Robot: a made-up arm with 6 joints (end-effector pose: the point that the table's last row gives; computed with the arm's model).
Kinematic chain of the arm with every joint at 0, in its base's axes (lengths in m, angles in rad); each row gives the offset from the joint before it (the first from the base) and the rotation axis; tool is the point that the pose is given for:
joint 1: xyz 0 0 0.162 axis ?
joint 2: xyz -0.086 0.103 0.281 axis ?
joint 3: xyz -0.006 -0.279 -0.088 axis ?
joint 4: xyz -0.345 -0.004 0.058 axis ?
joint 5: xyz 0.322 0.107 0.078 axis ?
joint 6: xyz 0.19 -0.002 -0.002 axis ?
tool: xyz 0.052 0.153 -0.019
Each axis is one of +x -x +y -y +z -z.
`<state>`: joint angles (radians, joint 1 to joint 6).
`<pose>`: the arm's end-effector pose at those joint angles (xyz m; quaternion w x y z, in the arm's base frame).
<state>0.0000 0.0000 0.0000 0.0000 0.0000 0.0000</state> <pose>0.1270 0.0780 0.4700 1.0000 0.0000 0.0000 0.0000</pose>
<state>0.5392 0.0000 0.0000 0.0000 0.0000 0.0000</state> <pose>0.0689 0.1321 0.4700 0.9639 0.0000 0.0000 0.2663</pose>
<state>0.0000 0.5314 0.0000 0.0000 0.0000 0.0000</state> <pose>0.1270 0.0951 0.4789 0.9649 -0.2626 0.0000 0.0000</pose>
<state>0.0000 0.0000 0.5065 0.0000 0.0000 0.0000</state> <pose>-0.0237 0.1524 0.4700 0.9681 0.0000 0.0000 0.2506</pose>
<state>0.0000 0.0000 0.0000 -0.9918 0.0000 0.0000</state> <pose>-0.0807 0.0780 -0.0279 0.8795 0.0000 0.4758 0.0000</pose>
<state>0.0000 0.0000 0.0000 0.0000 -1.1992 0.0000</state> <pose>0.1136 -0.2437 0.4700 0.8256 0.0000 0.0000 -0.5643</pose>
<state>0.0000 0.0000 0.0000 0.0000 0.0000 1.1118</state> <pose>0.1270 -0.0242 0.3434 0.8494 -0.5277 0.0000 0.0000</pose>
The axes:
joint 1: +z
joint 2: -x
joint 3: +z
joint 4: -y
joint 5: +z
joint 6: -x

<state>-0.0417 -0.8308 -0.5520 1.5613 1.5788 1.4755</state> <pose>-0.1361 -0.0064 0.7554 0.3883 -0.7895 -0.4408 -0.1780</pose>
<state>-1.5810 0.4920 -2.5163 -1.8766 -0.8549 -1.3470</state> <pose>-0.2404 -0.1139 -0.0445 0.7775 -0.2639 0.4618 0.3355</pose>
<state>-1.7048 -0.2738 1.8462 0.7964 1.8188 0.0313</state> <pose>-0.5023 0.3700 0.3539 0.4620 -0.4059 -0.3235 0.7192</pose>
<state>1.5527 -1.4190 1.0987 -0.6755 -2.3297 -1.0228</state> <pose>-0.0610 0.0097 0.0612 0.7890 0.3935 0.4717 0.0132</pose>
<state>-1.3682 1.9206 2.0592 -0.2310 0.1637 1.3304</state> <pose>-0.1121 0.3001 0.7048 0.4349 -0.1325 0.5252 0.7193</pose>
